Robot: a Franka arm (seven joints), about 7 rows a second.
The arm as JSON. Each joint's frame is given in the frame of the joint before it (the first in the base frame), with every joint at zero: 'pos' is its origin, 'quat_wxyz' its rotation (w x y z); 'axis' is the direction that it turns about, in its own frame. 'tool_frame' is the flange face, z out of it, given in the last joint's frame.
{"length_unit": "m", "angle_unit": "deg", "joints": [
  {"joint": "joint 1", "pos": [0.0, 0.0, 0.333], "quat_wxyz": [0.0, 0.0, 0.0, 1.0], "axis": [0.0, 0.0, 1.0]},
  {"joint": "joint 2", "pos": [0.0, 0.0, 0.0], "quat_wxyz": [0.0, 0.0, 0.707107, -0.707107], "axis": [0.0, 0.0, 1.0]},
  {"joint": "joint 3", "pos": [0.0, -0.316, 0.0], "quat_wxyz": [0.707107, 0.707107, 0.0, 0.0], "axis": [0.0, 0.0, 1.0]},
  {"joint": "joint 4", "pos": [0.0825, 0.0, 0.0], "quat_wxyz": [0.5, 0.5, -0.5, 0.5], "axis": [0.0, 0.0, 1.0]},
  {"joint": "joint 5", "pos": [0.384, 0.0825, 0.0], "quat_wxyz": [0.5, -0.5, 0.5, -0.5], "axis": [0.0, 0.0, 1.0]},
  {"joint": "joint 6", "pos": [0.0, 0.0, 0.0], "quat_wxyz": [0.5, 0.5, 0.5, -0.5], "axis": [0.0, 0.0, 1.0]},
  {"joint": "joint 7", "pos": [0.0, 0.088, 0.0], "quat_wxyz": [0.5, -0.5, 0.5, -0.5], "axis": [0.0, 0.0, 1.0]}
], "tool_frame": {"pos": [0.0, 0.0, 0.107], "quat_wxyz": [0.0, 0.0, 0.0, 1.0]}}
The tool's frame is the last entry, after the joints.
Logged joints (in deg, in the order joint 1, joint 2, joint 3, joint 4, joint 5, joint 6, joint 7), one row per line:
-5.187, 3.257, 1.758, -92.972, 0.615, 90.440, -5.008
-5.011, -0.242, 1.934, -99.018, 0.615, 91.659, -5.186
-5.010, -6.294, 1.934, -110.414, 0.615, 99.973, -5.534
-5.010, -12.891, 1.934, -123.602, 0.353, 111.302, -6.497
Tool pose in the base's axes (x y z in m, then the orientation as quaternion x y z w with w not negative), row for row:
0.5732, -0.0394, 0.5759, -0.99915, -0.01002, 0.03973, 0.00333
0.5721, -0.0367, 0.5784, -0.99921, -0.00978, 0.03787, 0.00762
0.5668, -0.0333, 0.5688, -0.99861, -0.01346, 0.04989, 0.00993
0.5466, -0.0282, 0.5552, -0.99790, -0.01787, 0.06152, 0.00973
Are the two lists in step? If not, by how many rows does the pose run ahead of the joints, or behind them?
The pose runs 2 rows behind the joints: the pose in row i belongs to the joints in row i - 2.
